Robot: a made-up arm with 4 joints.
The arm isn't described. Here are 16 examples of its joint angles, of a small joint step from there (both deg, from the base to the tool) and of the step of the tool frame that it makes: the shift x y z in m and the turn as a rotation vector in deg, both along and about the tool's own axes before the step.
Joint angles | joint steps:
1: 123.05 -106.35 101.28 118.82 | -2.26 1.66 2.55 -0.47
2: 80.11 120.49 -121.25 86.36 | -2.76 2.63 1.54 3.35
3: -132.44 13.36 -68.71 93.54 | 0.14 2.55 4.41 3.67
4: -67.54 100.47 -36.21 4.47 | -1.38 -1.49 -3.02 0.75
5: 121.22 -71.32 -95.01 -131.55 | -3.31 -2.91 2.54 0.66
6: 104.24 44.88 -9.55 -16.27 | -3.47 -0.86 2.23 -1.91
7: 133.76 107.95 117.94 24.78 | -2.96 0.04 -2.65 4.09
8: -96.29 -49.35 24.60 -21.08 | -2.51 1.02 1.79 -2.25
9: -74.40 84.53 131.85 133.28 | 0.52 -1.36 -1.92 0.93
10: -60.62 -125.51 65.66 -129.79 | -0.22 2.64 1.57 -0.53
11: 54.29 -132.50 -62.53 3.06 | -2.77 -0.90 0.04 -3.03
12: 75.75 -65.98 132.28 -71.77 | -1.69 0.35 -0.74 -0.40
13: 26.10 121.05 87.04 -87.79 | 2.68 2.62 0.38 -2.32
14: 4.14 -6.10 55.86 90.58 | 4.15 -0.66 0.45 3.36
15: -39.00 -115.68 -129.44 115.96 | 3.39 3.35 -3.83 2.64
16: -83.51 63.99 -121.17 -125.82 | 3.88 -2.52 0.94 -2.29
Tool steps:
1: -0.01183 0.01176 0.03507 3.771 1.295 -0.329
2: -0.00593 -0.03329 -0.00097 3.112 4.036 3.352
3: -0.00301 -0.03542 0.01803 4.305 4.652 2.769
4: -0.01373 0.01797 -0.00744 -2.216 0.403 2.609
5: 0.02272 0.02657 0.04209 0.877 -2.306 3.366
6: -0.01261 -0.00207 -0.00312 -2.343 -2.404 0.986
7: -0.01102 -0.00116 0.00234 0.310 1.554 2.102
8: 0.02338 -0.03156 -0.00891 1.121 -0.516 -0.606
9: 0.00140 -0.00333 0.00688 -1.824 2.211 -0.791
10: -0.01123 0.01747 -0.01093 0.214 0.692 2.886
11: -0.03653 -0.01068 -0.00133 0.190 -5.244 -1.924
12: 0.00130 0.02213 -0.01538 0.963 0.513 1.670
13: -0.00482 0.02472 -0.00458 1.008 0.068 2.526
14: 0.00267 0.00502 -0.02822 4.559 2.604 0.468
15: -0.01333 -0.04020 0.00100 -6.720 2.749 1.668
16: -0.02261 0.01497 -0.00765 0.190 -3.968 4.773
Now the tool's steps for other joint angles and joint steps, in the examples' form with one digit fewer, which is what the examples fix.
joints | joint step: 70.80 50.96 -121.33 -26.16 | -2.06 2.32 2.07 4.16
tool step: -0.0006 -0.0221 0.0138 2.25 4.39 -1.89
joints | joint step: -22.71 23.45 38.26 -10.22 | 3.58 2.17 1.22 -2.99
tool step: 0.0133 0.0191 -0.0039 -1.11 -0.37 -4.34
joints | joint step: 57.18 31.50 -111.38 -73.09 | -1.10 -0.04 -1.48 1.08
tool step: -0.0012 0.0031 0.0082 2.36 1.63 0.55
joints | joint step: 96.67 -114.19 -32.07 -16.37 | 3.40 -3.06 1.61 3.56
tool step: 0.0004 0.0602 -0.0138 -4.10 2.53 0.93
